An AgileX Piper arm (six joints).
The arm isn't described. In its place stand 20 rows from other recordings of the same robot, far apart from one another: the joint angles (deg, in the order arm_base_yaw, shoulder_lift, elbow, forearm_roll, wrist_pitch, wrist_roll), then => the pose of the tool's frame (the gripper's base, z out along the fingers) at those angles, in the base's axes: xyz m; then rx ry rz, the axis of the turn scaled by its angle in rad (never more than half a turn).
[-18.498, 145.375, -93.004, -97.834, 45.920, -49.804] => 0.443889, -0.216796, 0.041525, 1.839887, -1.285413, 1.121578
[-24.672, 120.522, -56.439, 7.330, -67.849, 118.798] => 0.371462, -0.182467, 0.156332, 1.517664, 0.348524, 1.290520
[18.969, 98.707, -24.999, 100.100, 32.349, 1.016] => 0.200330, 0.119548, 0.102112, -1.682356, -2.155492, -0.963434
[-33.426, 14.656, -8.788, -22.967, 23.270, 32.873] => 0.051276, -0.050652, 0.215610, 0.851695, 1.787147, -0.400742
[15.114, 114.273, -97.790, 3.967, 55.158, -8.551] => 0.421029, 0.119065, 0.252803, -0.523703, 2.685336, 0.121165
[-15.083, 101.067, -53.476, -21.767, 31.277, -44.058] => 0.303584, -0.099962, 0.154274, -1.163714, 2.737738, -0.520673
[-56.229, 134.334, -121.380, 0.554, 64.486, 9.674] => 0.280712, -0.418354, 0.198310, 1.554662, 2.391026, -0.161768
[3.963, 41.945, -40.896, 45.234, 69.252, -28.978] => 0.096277, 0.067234, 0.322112, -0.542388, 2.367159, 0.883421
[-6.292, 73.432, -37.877, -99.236, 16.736, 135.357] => 0.256360, -0.054288, 0.255449, 0.892109, 1.828365, 0.026112
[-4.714, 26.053, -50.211, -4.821, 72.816, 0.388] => 0.036482, -0.010340, 0.360522, 0.114975, 2.330368, -0.143862
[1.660, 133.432, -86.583, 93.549, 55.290, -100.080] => 0.462964, 0.088111, 0.119475, -0.619180, 1.972371, 1.024537
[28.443, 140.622, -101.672, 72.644, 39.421, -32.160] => 0.423705, 0.292234, 0.096940, -0.169298, 2.583002, 1.261482
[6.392, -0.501, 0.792, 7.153, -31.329, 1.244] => 0.039405, -0.001514, 0.254791, 0.068003, 0.946001, 0.191210
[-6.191, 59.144, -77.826, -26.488, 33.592, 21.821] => 0.193073, -0.043531, 0.495245, 0.267415, 1.677888, -0.301249
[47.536, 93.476, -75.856, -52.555, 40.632, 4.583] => 0.280911, 0.237260, 0.318942, -1.312316, 1.775112, -0.543171
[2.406, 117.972, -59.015, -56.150, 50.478, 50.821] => 0.336473, -0.044211, 0.094642, 0.141468, 2.867426, -1.032310
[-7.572, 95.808, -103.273, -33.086, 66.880, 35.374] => 0.347982, -0.092346, 0.414859, 0.800808, 2.222699, -0.529962
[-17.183, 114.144, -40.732, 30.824, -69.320, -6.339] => 0.315034, -0.143079, 0.136835, 0.694629, 1.476918, -0.557152
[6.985, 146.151, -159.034, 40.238, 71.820, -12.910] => 0.524457, 0.120522, 0.292040, -0.405450, 2.325614, 0.868504
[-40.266, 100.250, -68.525, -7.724, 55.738, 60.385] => 0.248580, -0.223805, 0.211275, 2.233726, 1.986041, -0.137109
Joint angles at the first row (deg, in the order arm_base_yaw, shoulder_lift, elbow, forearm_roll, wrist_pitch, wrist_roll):
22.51, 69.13, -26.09, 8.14, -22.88, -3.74
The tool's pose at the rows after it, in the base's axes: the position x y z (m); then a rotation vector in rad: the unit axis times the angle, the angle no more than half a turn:
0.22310, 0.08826, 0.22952, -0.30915, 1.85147, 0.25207
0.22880, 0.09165, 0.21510, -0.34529, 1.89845, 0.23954
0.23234, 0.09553, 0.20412, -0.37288, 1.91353, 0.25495
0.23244, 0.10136, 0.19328, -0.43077, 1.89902, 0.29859
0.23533, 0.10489, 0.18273, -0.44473, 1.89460, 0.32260
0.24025, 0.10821, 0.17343, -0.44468, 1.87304, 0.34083
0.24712, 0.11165, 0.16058, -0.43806, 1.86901, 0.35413
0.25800, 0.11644, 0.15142, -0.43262, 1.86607, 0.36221
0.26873, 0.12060, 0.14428, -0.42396, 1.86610, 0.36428
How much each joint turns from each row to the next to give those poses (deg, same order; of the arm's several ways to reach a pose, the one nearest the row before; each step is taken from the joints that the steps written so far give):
0.00, 2.72, 0.00, -2.08, -0.88, -0.06
0.00, 3.60, 0.00, -1.57, -0.52, 0.32
0.00, 2.96, 0.28, -3.51, -2.11, 2.75
0.00, 2.80, 0.99, -6.75, -4.20, 4.67
0.00, 3.21, 0.42, -1.82, -3.89, 1.38
0.00, 3.61, 0.06, -0.35, -4.95, 0.19
0.00, 4.57, -0.44, 0.17, -4.49, 0.05
0.00, 4.16, -1.92, 0.10, -2.51, 0.11
0.00, 3.38, -2.14, 0.40, -1.32, 0.00

